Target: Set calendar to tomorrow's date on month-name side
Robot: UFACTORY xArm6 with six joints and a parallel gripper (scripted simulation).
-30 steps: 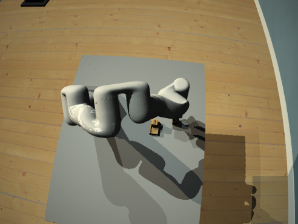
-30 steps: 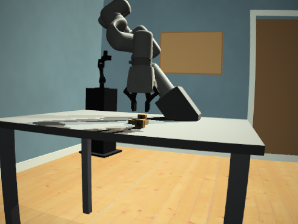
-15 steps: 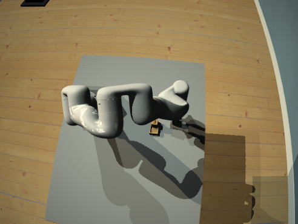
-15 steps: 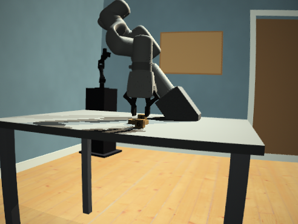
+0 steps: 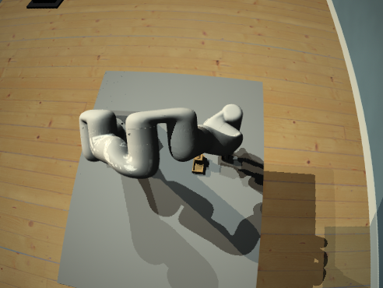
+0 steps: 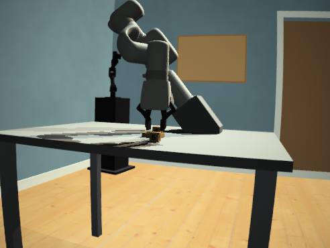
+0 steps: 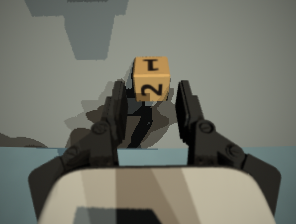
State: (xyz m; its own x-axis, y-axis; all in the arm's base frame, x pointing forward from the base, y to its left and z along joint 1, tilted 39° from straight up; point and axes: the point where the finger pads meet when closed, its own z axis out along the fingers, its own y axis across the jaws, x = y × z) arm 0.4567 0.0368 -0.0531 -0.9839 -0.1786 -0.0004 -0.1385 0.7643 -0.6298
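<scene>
Right now the wooden number cube is 4 cm below my hand. Round my hand: wooden calendar tray: 10 cm behind, 6 cm to the right, 5 cm below.
</scene>
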